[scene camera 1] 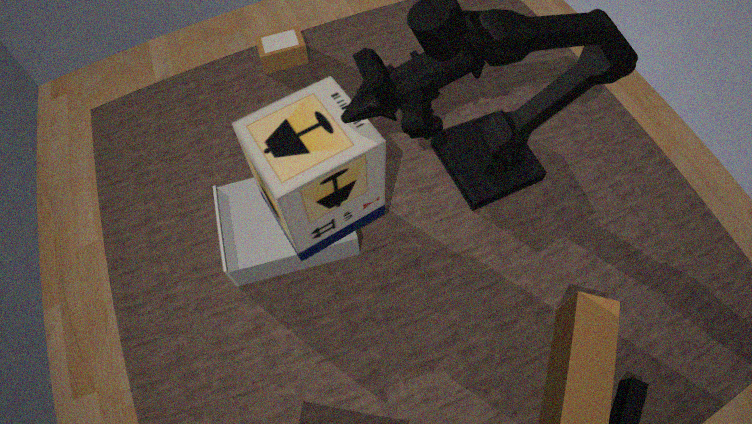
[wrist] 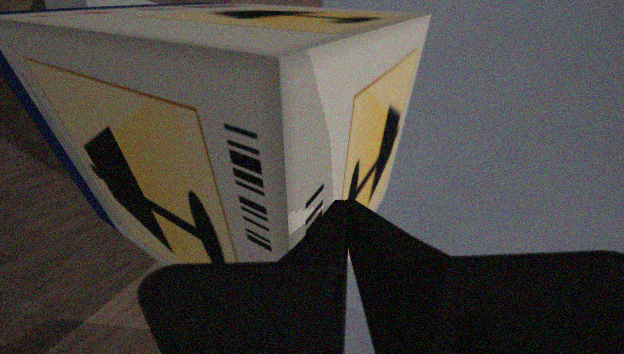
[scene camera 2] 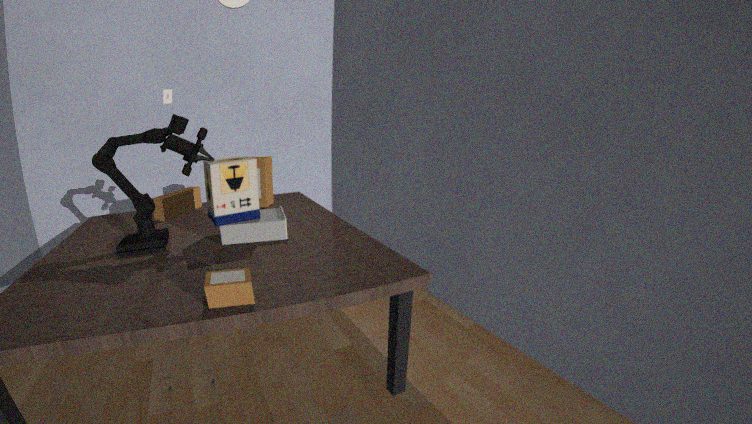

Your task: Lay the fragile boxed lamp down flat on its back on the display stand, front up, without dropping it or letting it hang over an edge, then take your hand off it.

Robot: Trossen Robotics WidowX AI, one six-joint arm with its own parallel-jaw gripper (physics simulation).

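Pixels of known places: gripper, fingertip midpoint: (scene camera 1: 342, 120) (wrist: 344, 209) (scene camera 2: 214, 160); arm's base at its link origin: (scene camera 1: 495, 166) (scene camera 2: 146, 234).
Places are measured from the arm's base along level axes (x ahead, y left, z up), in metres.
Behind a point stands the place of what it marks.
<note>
The boxed lamp (scene camera 1: 308, 139) @(x 0.372, y 0.011, z 0.259 m) (scene camera 2: 234, 192) @(x 0.389, y -0.087, z 0.148 m) (wrist: 255, 100) @(x 0.267, y 0.041, z 0.251 m), white with yellow lamp pictures and a blue band at its lower end, stands on end, slightly tilted, on the display stand (scene camera 1: 273, 269) @(x 0.498, y 0.077, z -0.001 m) (scene camera 2: 255, 231) @(x 0.456, y -0.113, z 0.004 m). The stand is a low white tray with a raised lip. The box's lower end reaches past the stand on the arm's side. The lamp pictures on its sides are upside down. My gripper (scene camera 1: 344, 118) @(x 0.315, y -0.004, z 0.264 m) (scene camera 2: 212, 159) @(x 0.315, y -0.004, z 0.264 m) (wrist: 344, 209) @(x 0.315, y -0.004, z 0.264 m) is shut and empty, its tips at the box's top edge near the barcode. Contact is hard to confirm. The box's underside is hidden.
A small wooden block with a white top (scene camera 1: 284, 59) @(x 0.357, y -0.482, z -0.004 m) (scene camera 2: 229, 294) @(x 0.356, y -0.570, z -0.004 m) lies near a table edge. A long wooden block (scene camera 1: 592, 358) @(x 0.038, y 0.434, z 0.073 m) and a black block (scene camera 1: 629, 400) @(x -0.023, y 0.528, z 0.013 m) are at the lower right in scene camera 1. A tall wooden block (scene camera 2: 266, 181) @(x 0.551, y 0.417, z 0.095 m) shows behind the box.
</note>
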